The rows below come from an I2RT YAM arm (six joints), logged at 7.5 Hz.
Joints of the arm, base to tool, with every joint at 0 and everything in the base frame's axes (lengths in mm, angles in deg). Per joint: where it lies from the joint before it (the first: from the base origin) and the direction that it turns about. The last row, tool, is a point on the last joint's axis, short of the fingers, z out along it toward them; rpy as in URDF.
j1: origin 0 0 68 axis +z
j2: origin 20 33.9 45.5 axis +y
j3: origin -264 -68.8 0 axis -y
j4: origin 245 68.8 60 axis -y
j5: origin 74 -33.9 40.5 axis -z
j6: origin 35.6 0 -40.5 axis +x
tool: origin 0 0 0 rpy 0 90 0
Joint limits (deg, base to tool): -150..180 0..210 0..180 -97..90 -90..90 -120..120
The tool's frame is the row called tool.
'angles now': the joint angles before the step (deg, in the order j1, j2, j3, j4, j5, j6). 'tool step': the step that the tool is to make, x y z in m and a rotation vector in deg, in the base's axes. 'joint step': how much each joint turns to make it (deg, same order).
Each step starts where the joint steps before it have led.
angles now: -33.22, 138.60, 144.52, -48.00, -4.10, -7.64
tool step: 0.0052, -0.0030, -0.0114, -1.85, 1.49, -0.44
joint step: 0.17, 1.44, 0.02, 1.11, 2.04, -1.34
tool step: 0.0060, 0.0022, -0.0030, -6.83, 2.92, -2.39
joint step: 1.02, 0.39, -0.47, 2.16, 7.42, -3.20
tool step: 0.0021, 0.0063, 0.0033, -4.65, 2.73, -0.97
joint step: 1.00, -0.62, -0.60, 0.47, 5.02, -2.81
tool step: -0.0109, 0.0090, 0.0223, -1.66, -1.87, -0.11
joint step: 0.26, -5.35, -5.23, 2.35, 0.58, -0.12
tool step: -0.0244, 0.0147, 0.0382, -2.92, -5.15, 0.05
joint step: 0.01, -9.83, -9.78, 5.85, -0.11, 0.08
